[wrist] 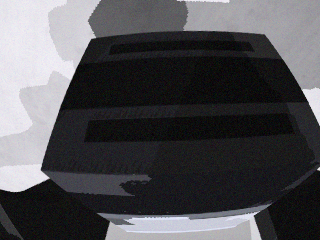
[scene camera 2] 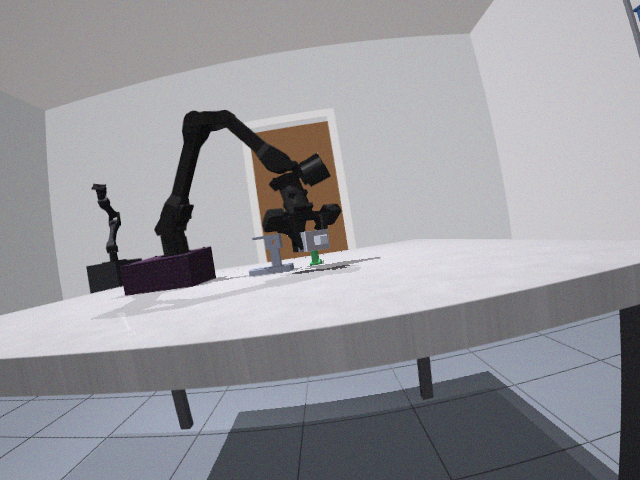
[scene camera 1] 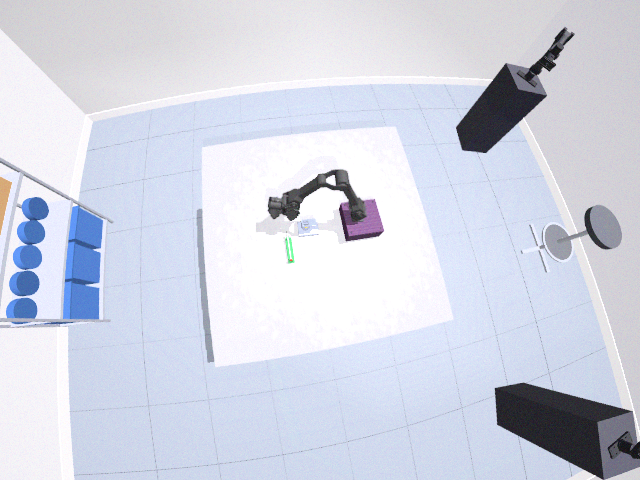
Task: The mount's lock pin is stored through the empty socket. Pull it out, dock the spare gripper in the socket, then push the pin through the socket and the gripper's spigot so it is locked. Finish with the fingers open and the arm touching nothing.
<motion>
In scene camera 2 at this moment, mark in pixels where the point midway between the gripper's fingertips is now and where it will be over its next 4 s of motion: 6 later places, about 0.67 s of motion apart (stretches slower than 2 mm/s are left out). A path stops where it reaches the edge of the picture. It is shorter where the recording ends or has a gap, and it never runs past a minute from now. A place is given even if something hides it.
My gripper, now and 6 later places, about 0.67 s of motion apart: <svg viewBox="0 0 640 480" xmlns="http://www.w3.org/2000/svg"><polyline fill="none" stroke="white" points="314,247 308,220 297,231 282,234 272,225 267,208 268,207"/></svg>
</motion>
